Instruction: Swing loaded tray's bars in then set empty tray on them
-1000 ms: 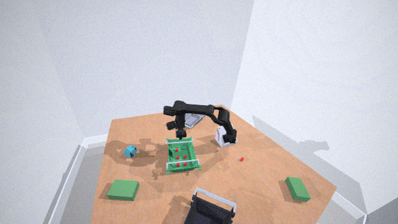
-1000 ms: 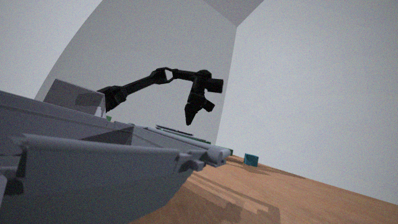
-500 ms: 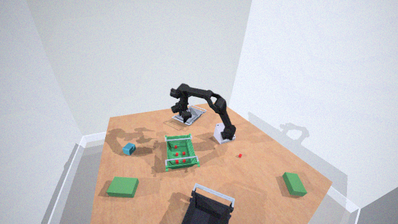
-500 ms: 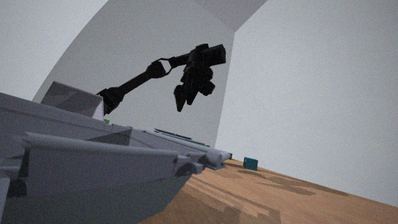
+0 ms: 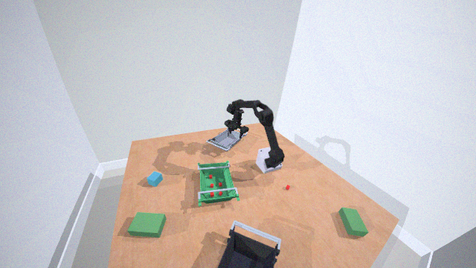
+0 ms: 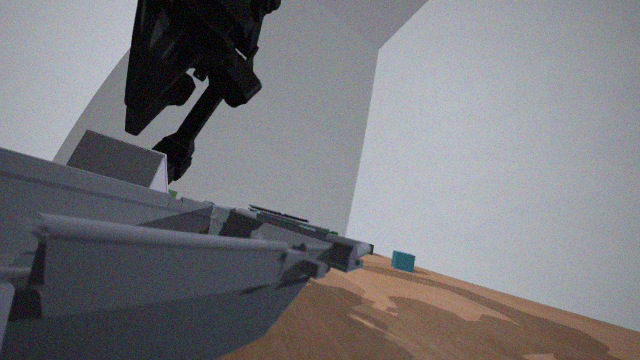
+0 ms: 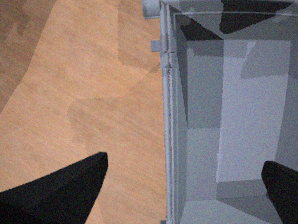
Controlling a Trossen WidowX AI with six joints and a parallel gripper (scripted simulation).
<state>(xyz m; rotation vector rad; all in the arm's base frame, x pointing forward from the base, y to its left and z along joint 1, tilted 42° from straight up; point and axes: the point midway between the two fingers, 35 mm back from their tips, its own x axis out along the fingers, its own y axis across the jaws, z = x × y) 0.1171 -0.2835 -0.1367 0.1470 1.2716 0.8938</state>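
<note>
My gripper tip is now 20 mm short of the grey tray, 70 mm to the left of it and 60 mm above it. From my gripper tip the other things lie so: red block (130 mm behind, 490 mm to the left, 100 mm below); then blue cube (560 mm ahead, 180 mm to the left, 80 mm below).
</note>
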